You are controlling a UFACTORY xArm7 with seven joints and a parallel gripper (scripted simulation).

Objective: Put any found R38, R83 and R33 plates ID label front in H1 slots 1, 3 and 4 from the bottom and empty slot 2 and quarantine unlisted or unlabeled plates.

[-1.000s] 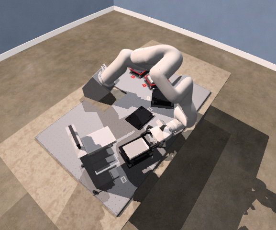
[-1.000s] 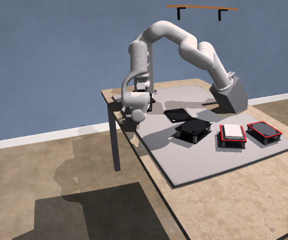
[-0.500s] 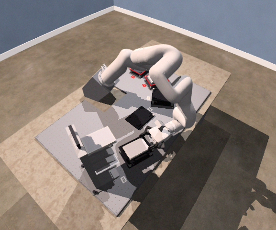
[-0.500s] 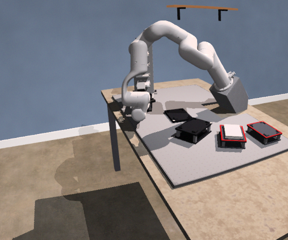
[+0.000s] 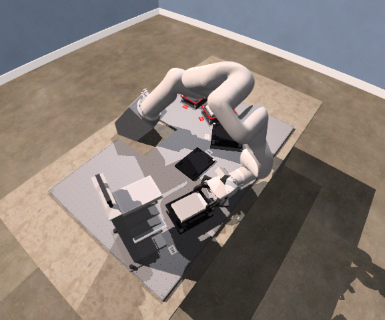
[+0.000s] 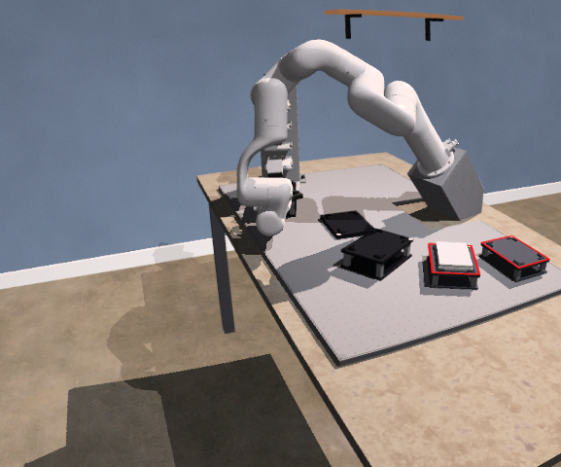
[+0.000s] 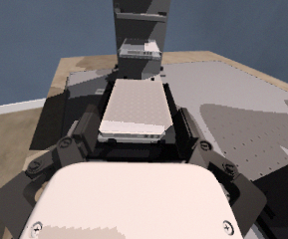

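My hand is 5 cm to the right of the RG deck label and 8 cm above it. From my hand the other things lie so: plate hotel H1: 3 cm behind, 32 cm to the right, 11 cm above; then pale plate: 2 cm behind, 24 cm to the right, 2 cm above; then H1 deck label: 8 cm ahead, 20 cm to the right, 8 cm below.
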